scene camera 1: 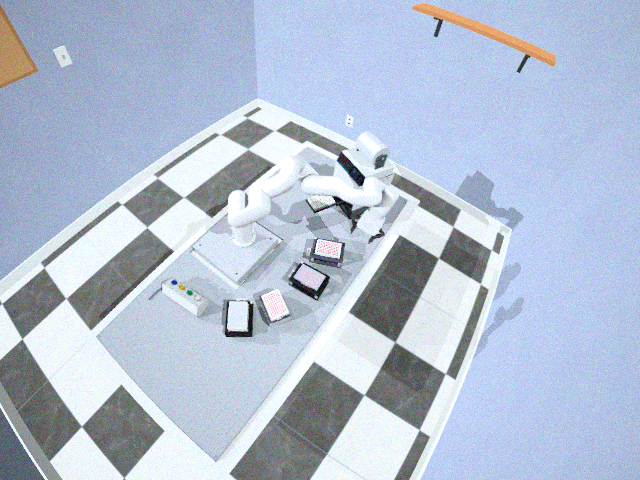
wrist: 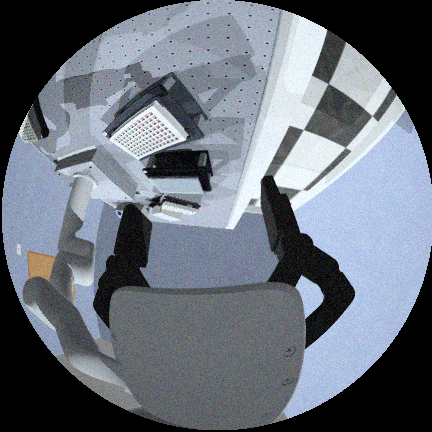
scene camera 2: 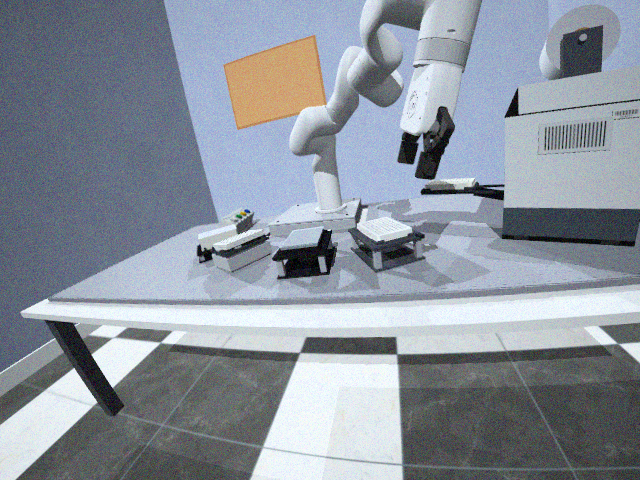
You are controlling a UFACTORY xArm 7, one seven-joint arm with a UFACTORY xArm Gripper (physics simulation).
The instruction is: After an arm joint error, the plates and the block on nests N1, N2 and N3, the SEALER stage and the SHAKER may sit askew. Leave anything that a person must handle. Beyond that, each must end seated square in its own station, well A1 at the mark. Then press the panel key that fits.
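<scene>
My gripper [scene camera 1: 363, 234] [scene camera 2: 416, 162] [wrist: 195, 201] is open and empty, high above the table beside the large machine. A red-dotted plate [scene camera 1: 328, 248] [scene camera 2: 385, 228] [wrist: 148, 131] lies on a raised dark stand, looking slightly turned. A pinkish plate [scene camera 1: 310, 277] [scene camera 2: 301, 238] lies on a black stand and looks tilted in scene camera 2. Another red-dotted plate [scene camera 1: 275, 304] [scene camera 2: 240, 239] lies aslant on a pale base. A pale, plain-topped piece [scene camera 1: 238, 315] [scene camera 2: 216, 236] sits in a black holder. A pale plate [scene camera 1: 321, 201] [scene camera 2: 450, 182] [wrist: 28, 131] lies at the machine. Station labels and A1 marks are unreadable.
The large white machine [scene camera 1: 385, 173] [scene camera 2: 571, 175] stands at the table's far end in scene camera 1. The key panel [scene camera 1: 180, 297] [scene camera 2: 238, 219] has blue, yellow, green and white keys. The arm's base plate [scene camera 1: 227, 263] [scene camera 2: 310, 221] stands behind the stations in scene camera 2.
</scene>
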